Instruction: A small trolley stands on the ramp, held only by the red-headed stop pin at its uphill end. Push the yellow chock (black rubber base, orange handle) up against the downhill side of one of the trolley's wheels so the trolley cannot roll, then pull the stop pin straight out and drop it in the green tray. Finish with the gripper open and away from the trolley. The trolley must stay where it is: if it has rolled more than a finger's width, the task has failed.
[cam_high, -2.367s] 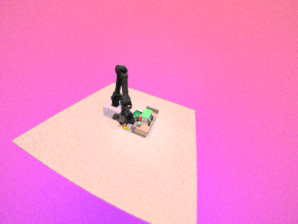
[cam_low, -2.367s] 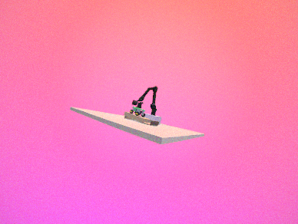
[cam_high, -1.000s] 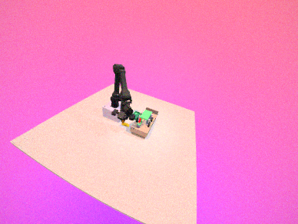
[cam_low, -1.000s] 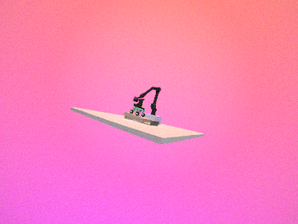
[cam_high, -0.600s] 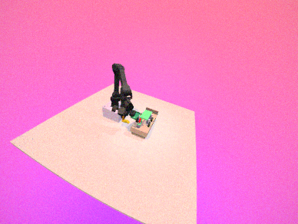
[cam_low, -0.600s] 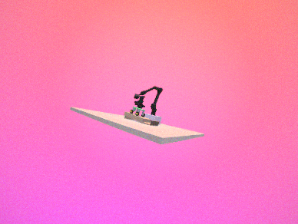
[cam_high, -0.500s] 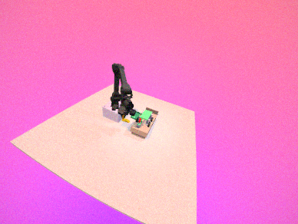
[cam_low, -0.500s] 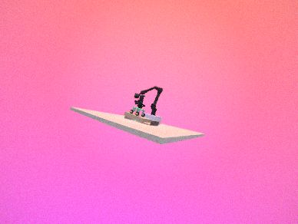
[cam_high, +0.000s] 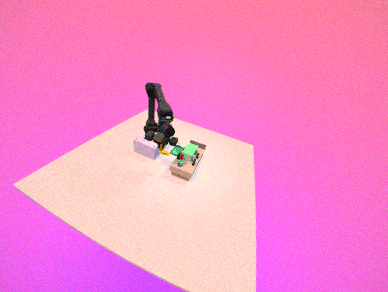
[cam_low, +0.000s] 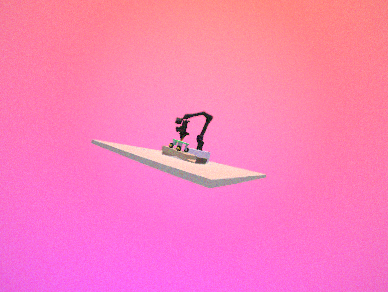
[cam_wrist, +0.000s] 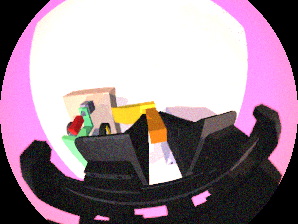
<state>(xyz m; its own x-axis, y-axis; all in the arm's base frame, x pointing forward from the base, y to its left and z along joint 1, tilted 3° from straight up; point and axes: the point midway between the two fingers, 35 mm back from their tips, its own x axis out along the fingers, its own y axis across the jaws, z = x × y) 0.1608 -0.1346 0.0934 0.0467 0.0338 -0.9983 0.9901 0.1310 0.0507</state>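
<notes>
Now: the yellow chock 2 cm ahead of my gripper tip and 1 cm below it. From my gripper tip the other things lie so: trolley (16 cm ahead, 12 cm to the left, 6 cm below); then red-headed stop pin (14 cm ahead, 2 cm to the left, 4 cm below).
</notes>
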